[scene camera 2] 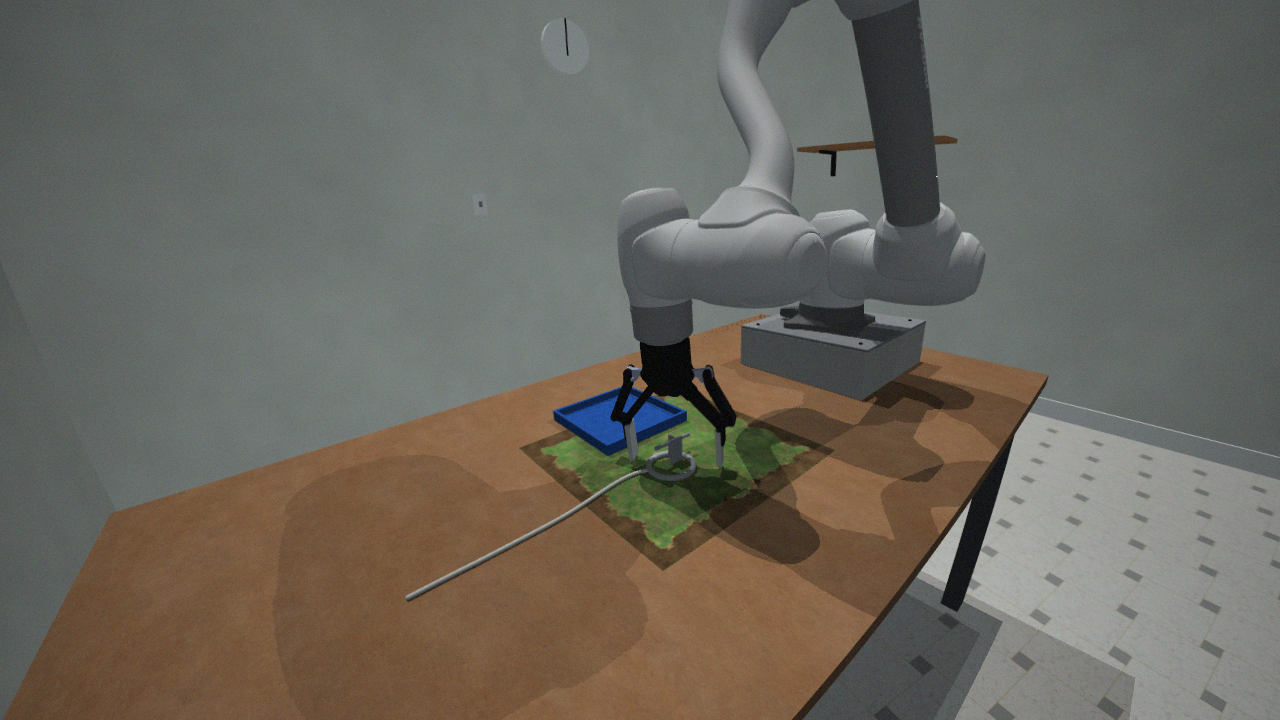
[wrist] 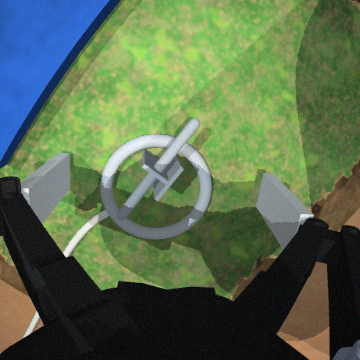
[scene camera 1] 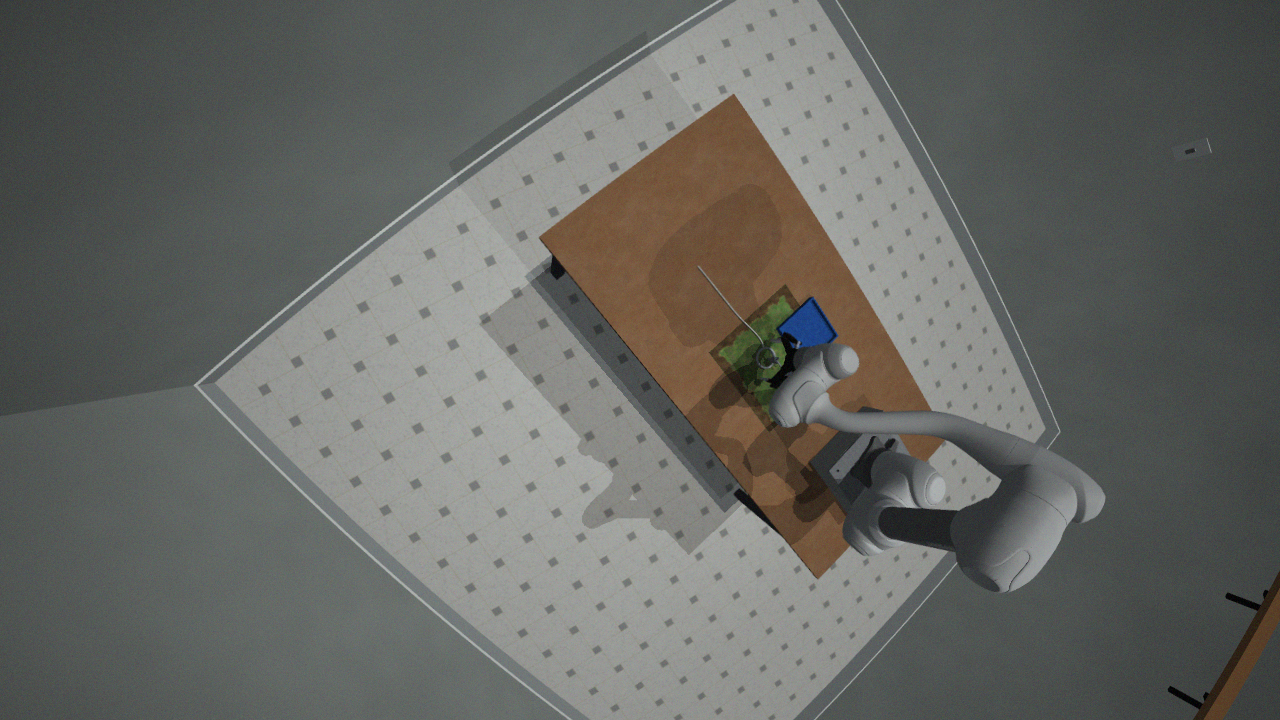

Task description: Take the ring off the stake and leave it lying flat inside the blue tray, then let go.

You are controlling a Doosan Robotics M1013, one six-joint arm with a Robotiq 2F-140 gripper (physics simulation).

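Pixels of known places: gripper, fingertip midpoint: (scene camera 2: 675, 459) (scene camera 1: 768, 360); arm's base at its link origin: (scene camera 2: 830, 324) (scene camera 1: 874, 466).
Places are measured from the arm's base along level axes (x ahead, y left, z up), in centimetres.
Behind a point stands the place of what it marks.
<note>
The grey ring (scene camera 2: 671, 478) @(x 64.4, y -2.6, z -10.1 cm) (wrist: 156, 233) @(x 64.2, y -3.5, z -9.8 cm) lies low around the stake (scene camera 2: 674, 450) @(x 59.7, y -5.4, z -8.3 cm) (wrist: 171, 178) @(x 58.7, y -5.4, z -6.2 cm) on the green mat. The stake is a short grey post with a slanted crossbar; in the wrist view the bar's ends pass over the ring. A pale cord (scene camera 1: 729, 301) @(x 86.2, y -10.5, z -10.2 cm) (scene camera 2: 528, 537) @(x 86.6, y -10.3, z -10.5 cm) (wrist: 80, 232) @(x 67.0, y -8.9, z -10.1 cm) runs from the ring's side. My gripper (scene camera 2: 675, 462) @(x 59.9, y -5.0, z -9.7 cm) (wrist: 165, 180) @(x 59.9, y -5.0, z -9.7 cm) points down, open wide, with one finger on each side of the ring and stake, apart from both. The blue tray (scene camera 1: 808, 322) @(x 55.4, y -27.0, z -10.1 cm) (scene camera 2: 590, 422) @(x 58.1, y -27.1, z -10.1 cm) (wrist: 45, 60) @(x 56.2, y -16.0, z -10.1 cm) has no ring in it.
The green mat (scene camera 1: 785, 306) @(x 66.8, y -25.2, z -10.7 cm) (scene camera 2: 662, 528) @(x 74.0, y 2.8, z -10.7 cm) (wrist: 240, 65) @(x 50.3, y -4.1, z -10.7 cm) lies on the brown table (scene camera 1: 662, 197) @(x 127.2, y -22.7, z -10.7 cm) (scene camera 2: 223, 573) @(x 118.7, y -36.9, z -10.8 cm), with the tray at one edge of it. The cord stretches past the mat onto the table. The grey robot base box (scene camera 2: 805, 358) @(x 15.0, y -0.4, z -4.7 cm) stands on the table behind the mat.
</note>
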